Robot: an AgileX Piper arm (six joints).
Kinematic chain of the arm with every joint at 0, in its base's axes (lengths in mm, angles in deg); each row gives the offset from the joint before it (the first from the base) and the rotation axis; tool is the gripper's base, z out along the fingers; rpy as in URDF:
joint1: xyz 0 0 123 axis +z
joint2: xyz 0 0 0 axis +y
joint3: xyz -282.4 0 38.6 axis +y
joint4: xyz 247.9 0 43.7 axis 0.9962 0 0.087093
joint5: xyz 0 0 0 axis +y
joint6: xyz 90.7 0 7.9 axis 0.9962 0 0.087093
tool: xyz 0 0 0 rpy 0 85.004 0
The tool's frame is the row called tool.
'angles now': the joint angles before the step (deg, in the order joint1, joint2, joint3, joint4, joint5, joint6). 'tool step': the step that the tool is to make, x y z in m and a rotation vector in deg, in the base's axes. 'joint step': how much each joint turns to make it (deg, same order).
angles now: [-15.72 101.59 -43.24 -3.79 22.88 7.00]
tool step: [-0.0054 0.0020 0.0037 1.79 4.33 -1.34]
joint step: [0.01 -0.64 -0.76 1.31 6.07 0.11]
